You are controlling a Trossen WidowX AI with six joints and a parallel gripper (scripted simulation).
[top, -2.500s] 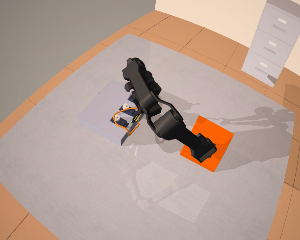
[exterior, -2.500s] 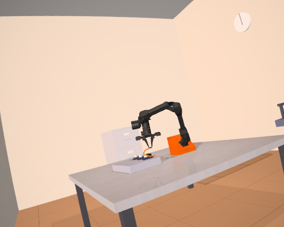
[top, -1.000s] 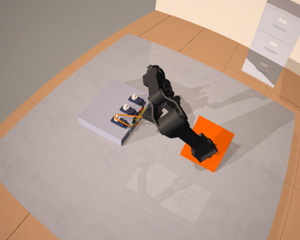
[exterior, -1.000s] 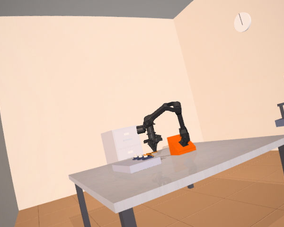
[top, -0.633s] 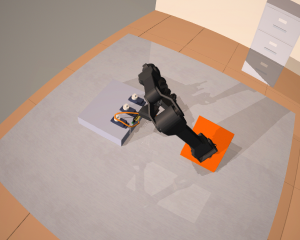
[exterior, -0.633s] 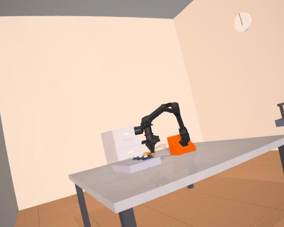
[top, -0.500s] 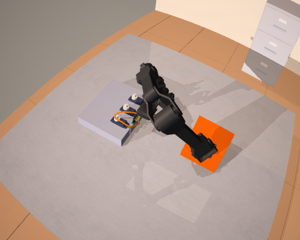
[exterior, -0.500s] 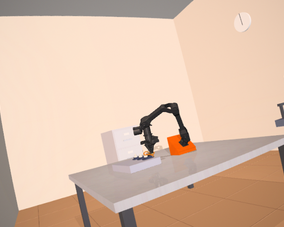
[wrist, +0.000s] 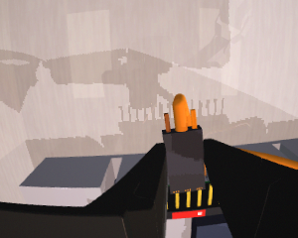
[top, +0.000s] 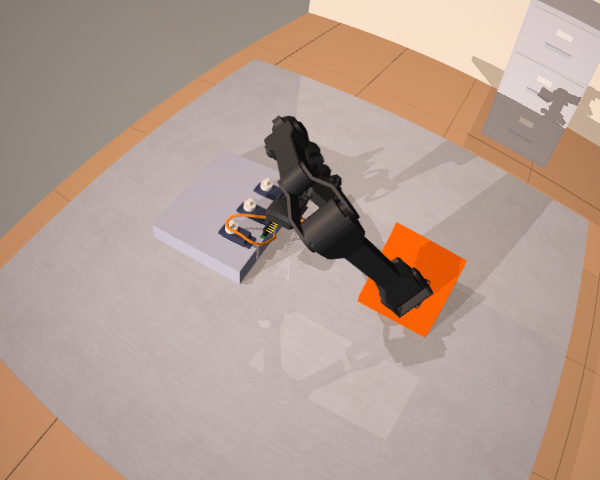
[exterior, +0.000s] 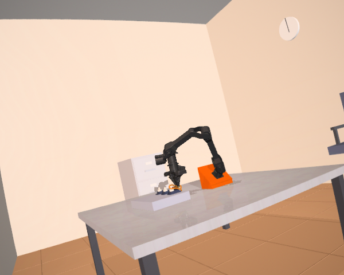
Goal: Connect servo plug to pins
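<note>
The red band lies 4 cm ahead of my gripper tip. From my gripper tip the other things lie so: grey printed holder 20 cm ahead, 3 cm to the left, 4 cm below.
</note>
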